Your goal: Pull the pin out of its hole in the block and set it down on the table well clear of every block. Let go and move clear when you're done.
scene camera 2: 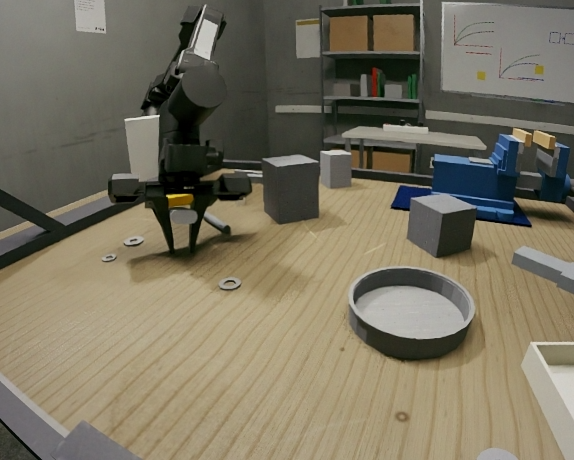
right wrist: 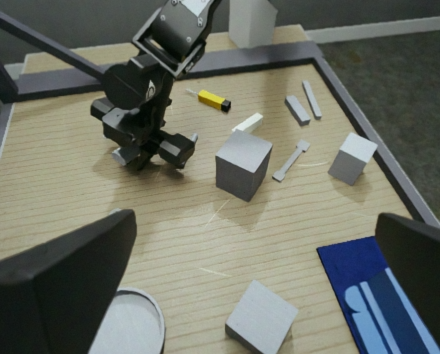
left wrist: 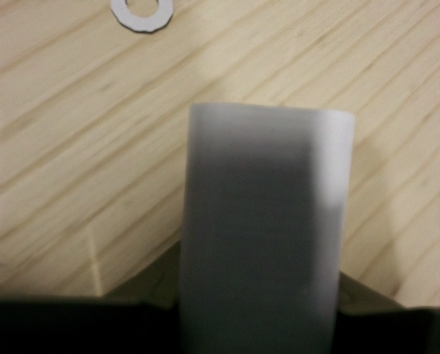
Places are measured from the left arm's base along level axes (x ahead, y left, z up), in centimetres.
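Where they show: left gripper, fingertip midpoint: (scene camera 2: 182,253) (right wrist: 133,166); right gripper, fingertip midpoint: (right wrist: 255,222); left arm's base at its link origin: (scene camera 2: 150,128).
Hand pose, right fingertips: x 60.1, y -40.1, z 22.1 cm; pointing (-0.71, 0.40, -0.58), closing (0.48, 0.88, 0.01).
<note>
Things, the pixels of their top centre, and the offset from my right fingertips. "spot": a spot on its surface instead.
- thick grey cylindrical pin at its top centre: (left wrist: 293,346) (scene camera 2: 179,200) (right wrist: 132,140) dx -33.4, dy -0.7, dz -28.1 cm
- large grey block at its top centre: (scene camera 2: 289,160) (right wrist: 244,149) dx -21.5, dy +14.6, dz -26.3 cm
- second grey block at its top centre: (scene camera 2: 444,202) (right wrist: 262,316) dx +0.3, dy +4.5, dz -29.3 cm
- smaller block at its top centre: (right wrist: 358,147) (scene camera 2: 335,152) dx -14.4, dy +33.2, dz -28.3 cm
- grey rod at its top centre: (scene camera 2: 215,218) dx -32.5, dy +8.9, dz -34.1 cm
- yellow-handled tool at its top centre: (scene camera 2: 174,195) (right wrist: 206,94) dx -44.2, dy +18.8, dz -33.5 cm
- round dish at its top centre: (scene camera 2: 412,296) (right wrist: 118,333) dx -6.8, dy -12.3, dz -32.9 cm
- white tray at a spot on its surface: (scene camera 2: 542,392) spot: dx +1.7, dy -22.9, dz -34.3 cm
A thick grey cylindrical pin (scene camera 2: 184,216) (left wrist: 262,210) (right wrist: 125,155) lies sideways between the fingers of my left gripper (scene camera 2: 182,251) (left wrist: 233,241). The left gripper is shut on it, out of every block, with its fingertips low over the table. Any gap beneath the tips is hard to tell. My right gripper (right wrist: 255,222) is open and empty, high over the table. A large grey block (scene camera 2: 291,189) (right wrist: 243,165) stands beside the left arm. A second grey block (scene camera 2: 441,225) (right wrist: 261,317) and a smaller block (scene camera 2: 336,169) (right wrist: 352,159) stand farther off. No hole is visible in them.
Flat washers (scene camera 2: 229,283) (scene camera 2: 133,241) (scene camera 2: 109,257) (left wrist: 145,24) lie around the left gripper. A grey rod (scene camera 2: 217,222) lies behind it, beside a yellow-handled tool (scene camera 2: 180,200) (right wrist: 212,100). A round dish (scene camera 2: 410,345), a blue vise (scene camera 2: 470,175) and a white tray (scene camera 2: 542,392) stand farther right.
</note>
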